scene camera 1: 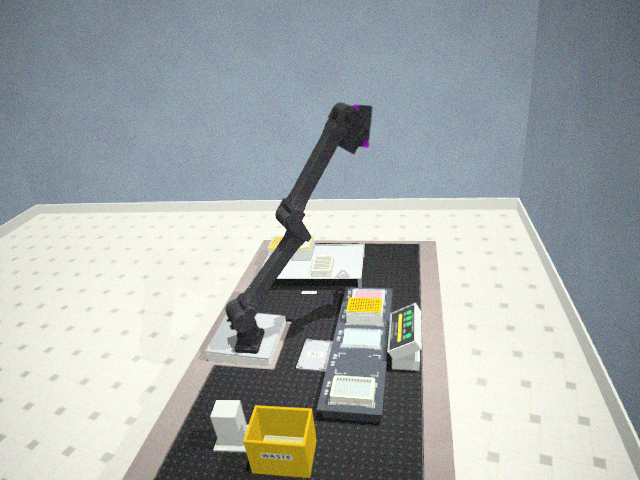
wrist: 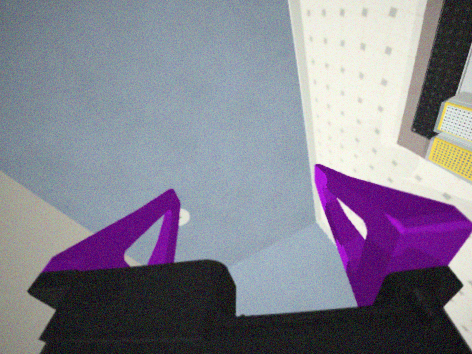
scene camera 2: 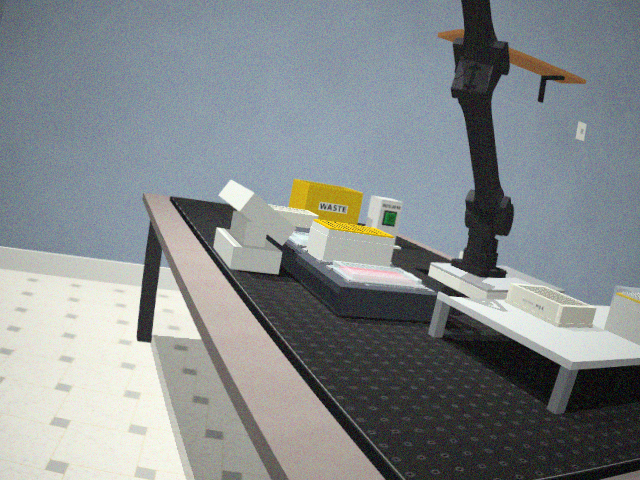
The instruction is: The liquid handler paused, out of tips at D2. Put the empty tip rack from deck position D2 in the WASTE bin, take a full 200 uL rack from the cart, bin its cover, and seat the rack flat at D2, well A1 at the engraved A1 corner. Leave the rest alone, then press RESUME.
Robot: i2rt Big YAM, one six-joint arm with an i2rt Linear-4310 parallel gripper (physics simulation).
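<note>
The gripper (wrist: 242, 184) is open, holding nothing. There's a yellow WASTE bin (scene camera 1: 277, 421), and scene camera 2 has the yellow WASTE bin (scene camera 2: 332, 203) too. You'd also see a white well plate (scene camera 1: 353, 338), though in the wrist view it is out of frame. And there's a pink well plate (scene camera 2: 374, 275); in the wrist view it is out of frame.
</note>
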